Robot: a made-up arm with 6 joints.
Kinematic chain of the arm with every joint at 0, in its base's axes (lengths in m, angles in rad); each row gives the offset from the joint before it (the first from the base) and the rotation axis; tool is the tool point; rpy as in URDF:
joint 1: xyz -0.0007 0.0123 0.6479 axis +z
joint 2: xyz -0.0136 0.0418 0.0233 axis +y
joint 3: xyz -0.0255 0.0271 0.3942 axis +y
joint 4: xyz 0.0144 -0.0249 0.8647 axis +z
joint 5: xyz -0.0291 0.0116 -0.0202 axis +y
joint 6: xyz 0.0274 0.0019 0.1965 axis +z
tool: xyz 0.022 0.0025 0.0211 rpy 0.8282 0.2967 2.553
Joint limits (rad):
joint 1: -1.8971..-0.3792
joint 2: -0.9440..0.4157
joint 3: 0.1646..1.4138
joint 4: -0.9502..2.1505
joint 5: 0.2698..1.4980
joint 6: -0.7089..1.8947
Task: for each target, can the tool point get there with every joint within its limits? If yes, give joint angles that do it. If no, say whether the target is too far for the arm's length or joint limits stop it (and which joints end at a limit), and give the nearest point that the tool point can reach.
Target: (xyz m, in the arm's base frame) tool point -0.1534 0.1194 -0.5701
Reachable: no: joint limits stop it (at a limit: joint 1, joint 2, joint 3, joint 5) | nearest point -0.2581 -0.8023 0.6365 | short by 1.522 m
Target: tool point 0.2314 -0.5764 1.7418
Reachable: yes | joints -1.5510 -0.0138 0.7734 1.4775 1.0144 1.1221
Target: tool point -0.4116 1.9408 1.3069
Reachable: no: too far | nearest point -0.2332 1.1036 1.5229 | short by 0.883 m
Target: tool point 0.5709 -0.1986 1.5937
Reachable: yes | joints -0.6421 -0.3044 1.0745 0.6261 1.0571 0.6003
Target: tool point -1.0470 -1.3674 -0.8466
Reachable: no: too far | nearest point -0.3433 -0.9525 0.6417 | short by 1.698 m
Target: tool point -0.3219 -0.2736 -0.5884
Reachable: no: joint limits stop it (at a limit: joint 1, joint 2, joint 3) | nearest point -0.2658 -0.8065 0.6346 | short by 1.335 m
